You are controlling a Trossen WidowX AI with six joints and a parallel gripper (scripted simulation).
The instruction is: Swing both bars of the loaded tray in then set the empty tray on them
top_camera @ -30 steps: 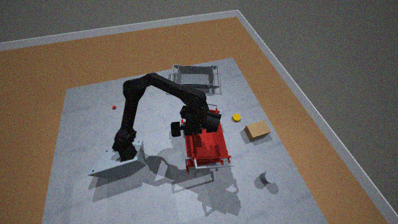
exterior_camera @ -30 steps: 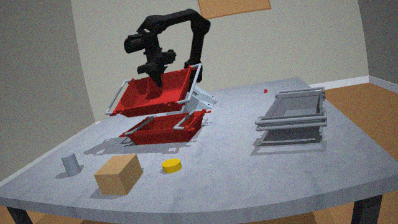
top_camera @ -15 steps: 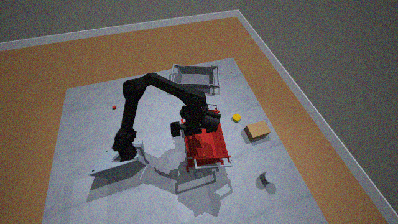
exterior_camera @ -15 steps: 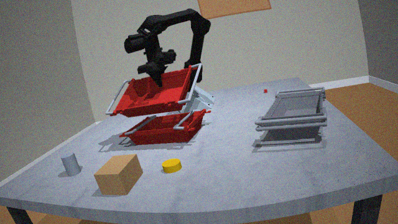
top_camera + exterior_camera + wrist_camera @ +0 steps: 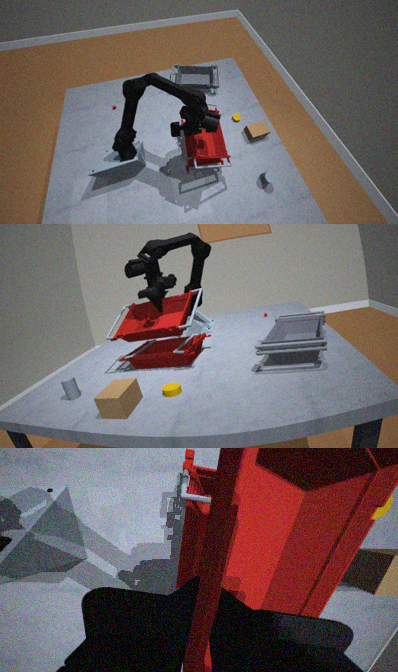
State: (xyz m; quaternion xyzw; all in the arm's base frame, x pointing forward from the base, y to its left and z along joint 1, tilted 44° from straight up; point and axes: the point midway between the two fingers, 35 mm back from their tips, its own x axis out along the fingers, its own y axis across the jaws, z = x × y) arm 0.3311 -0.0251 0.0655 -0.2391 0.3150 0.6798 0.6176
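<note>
Now: the red tray 80 mm ahead of my gripper tip. Also, from my gripper tip: tan box 400 mm ahead, 150 mm below; then grey cylinder 340 mm ahead, 260 mm to the right, 140 mm below; then yellow disc 310 mm ahead, 110 mm to the left, 170 mm below.
</note>
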